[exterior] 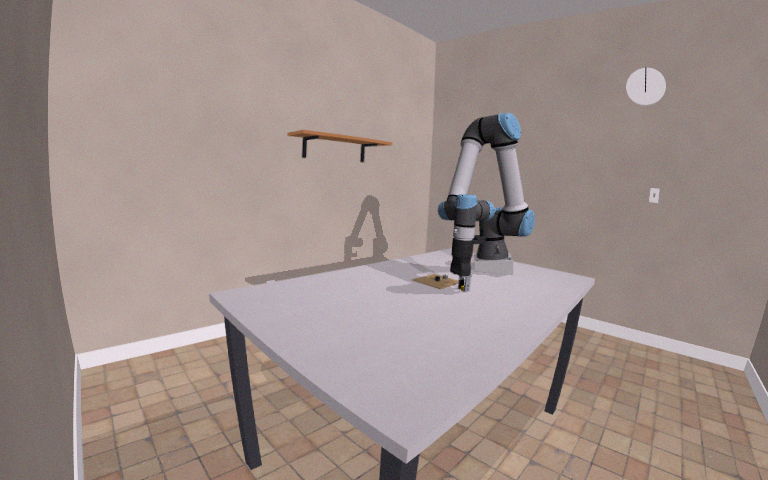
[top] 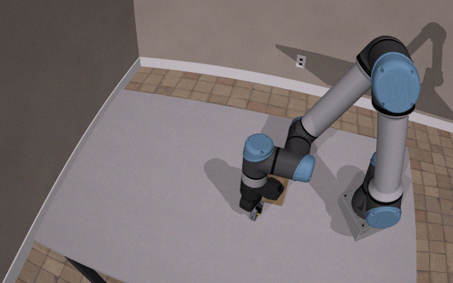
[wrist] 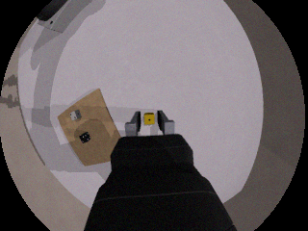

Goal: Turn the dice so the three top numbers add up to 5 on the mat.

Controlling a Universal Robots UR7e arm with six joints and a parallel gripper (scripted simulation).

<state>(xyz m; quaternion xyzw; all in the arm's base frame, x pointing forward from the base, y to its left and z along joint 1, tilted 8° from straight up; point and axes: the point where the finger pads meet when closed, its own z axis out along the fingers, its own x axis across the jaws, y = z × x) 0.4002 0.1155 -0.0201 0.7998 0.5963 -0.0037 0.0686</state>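
Now: hand 1 cm above the yellow die. From my hand the other things lie so: mat (1 cm behind, 13 cm to the right, 2 cm below); then black die (1 cm behind, 13 cm to the right, 1 cm below); then white die (5 cm behind, 13 cm to the right, 1 cm below).
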